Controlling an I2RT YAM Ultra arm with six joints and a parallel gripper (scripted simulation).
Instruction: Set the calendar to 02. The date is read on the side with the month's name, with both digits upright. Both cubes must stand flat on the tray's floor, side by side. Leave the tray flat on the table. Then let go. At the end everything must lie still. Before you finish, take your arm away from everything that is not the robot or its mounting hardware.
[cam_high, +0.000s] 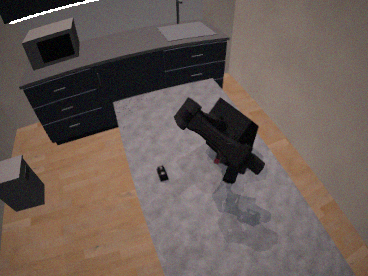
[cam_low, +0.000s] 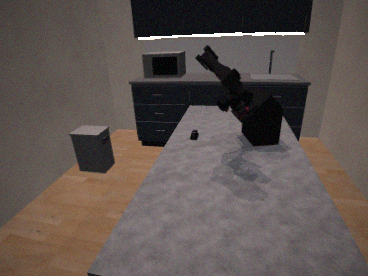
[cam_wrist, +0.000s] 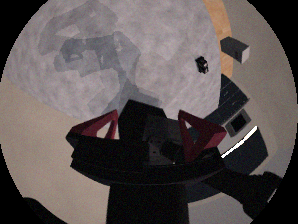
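Now: the dark calendar cube 240 mm ahead of my hand, 210 mm to the right of it and 210 mm below it. Also, from my hand: dark tray 240 mm ahead, 230 mm to the right, 230 mm below.
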